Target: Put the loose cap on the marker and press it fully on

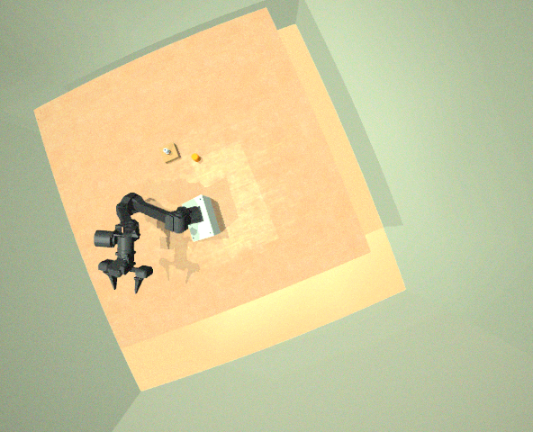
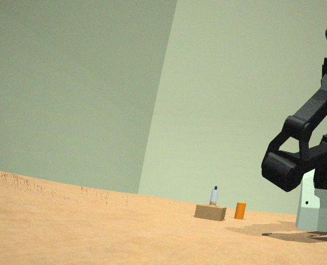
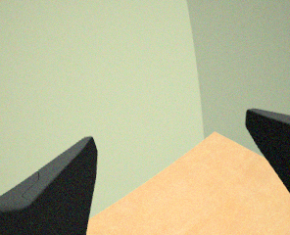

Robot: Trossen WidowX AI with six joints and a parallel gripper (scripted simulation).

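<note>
Right now my gripper tip is 470 mm short of the marker cap, 350 mm above it and 310 mm to the left of it. Round my gripper tip: tan holder block: 530 mm ahead, 350 mm below, 190 mm to the right.
</note>
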